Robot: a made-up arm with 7 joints. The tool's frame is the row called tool.
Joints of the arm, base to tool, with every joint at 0 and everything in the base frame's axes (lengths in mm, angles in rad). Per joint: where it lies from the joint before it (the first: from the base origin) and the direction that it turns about. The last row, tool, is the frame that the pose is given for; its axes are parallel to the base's.
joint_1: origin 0.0 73.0 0.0 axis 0 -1 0
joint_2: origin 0.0 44.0 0.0 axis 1 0 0
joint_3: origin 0.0 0.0 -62.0 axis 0 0 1
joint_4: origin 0.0 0.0 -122.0 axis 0 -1 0
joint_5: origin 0.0 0.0 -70.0 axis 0 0 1
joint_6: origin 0.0 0.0 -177.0 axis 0 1 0
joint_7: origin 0.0 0.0 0.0 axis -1 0 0
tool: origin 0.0 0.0 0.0
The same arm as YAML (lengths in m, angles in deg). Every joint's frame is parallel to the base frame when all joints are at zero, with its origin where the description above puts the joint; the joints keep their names.
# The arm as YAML. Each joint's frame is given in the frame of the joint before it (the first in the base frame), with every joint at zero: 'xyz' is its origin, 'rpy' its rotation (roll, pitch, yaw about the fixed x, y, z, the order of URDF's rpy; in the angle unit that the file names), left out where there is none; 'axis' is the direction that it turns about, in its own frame. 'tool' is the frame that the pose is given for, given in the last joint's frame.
units:
  length: m
  angle: deg
joints:
  - name: joint_1
    type: revolute
    origin:
      xyz: [0.0, 0.073, 0.0]
    axis: "-y"
  - name: joint_2
    type: revolute
    origin:
      xyz: [0.0, 0.044, 0.0]
    axis: "+x"
  - name: joint_3
    type: revolute
    origin:
      xyz: [0.0, 0.0, -0.062]
    axis: "+z"
  - name: joint_4
    type: revolute
    origin:
      xyz: [0.0, 0.0, -0.122]
    axis: "-y"
  - name: joint_5
    type: revolute
    origin:
      xyz: [0.0, 0.0, -0.07]
    axis: "+z"
  - name: joint_6
    type: revolute
    origin:
      xyz: [0.0, 0.0, -0.177]
    axis: "+y"
  - name: joint_7
    type: revolute
    origin:
      xyz: [0.0, 0.0, 0.0]
    axis: "-x"
tool:
  origin:
    xyz: [0.0, 0.0, 0.0]

